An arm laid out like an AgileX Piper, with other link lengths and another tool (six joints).
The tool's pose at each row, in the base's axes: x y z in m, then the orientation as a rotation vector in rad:
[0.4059, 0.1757, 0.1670, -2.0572, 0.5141, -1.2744]
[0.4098, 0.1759, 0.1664, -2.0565, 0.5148, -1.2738]
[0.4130, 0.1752, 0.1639, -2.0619, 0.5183, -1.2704]
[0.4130, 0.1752, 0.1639, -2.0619, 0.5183, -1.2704]
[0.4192, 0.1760, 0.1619, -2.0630, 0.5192, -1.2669]
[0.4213, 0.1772, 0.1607, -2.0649, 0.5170, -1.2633]
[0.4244, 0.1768, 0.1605, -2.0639, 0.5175, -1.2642]
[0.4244, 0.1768, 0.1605, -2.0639, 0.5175, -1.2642]
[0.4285, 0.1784, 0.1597, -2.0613, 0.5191, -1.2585]
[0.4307, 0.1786, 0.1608, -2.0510, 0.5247, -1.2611]
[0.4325, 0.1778, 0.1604, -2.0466, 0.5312, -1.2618]
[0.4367, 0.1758, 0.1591, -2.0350, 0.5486, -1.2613]
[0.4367, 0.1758, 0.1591, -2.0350, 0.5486, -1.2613]
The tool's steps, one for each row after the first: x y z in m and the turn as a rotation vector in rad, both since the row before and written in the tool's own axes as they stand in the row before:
[0.0012, 0.0003, 0.0037, 0.0003, 0.0000, 0.0010]
[0.0003, 0.0023, 0.0034, -0.0053, -0.0026, 0.0008]
[0.0000, 0.0000, 0.0000, 0.0000, 0.0000, 0.0000]
[0.0010, 0.0009, 0.0064, -0.0007, -0.0024, 0.0015]
[-0.0006, 0.0000, 0.0026, 0.0002, -0.0035, -0.0004]
[0.0015, 0.0004, 0.0027, 0.0004, 0.0010, 0.0003]
[0.0000, 0.0000, 0.0000, 0.0000, 0.0000, 0.0000]
[0.0004, -0.0005, 0.0044, 0.0022, -0.0028, 0.0046]
[0.0016, -0.0009, 0.0017, 0.0047, 0.0058, 0.0066]
[0.0011, 0.0009, 0.0015, 0.0000, 0.0034, 0.0051]
[0.0024, 0.0023, 0.0035, 0.0002, 0.0075, 0.0147]
[0.0000, 0.0000, 0.0000, 0.0000, 0.0000, 0.0000]

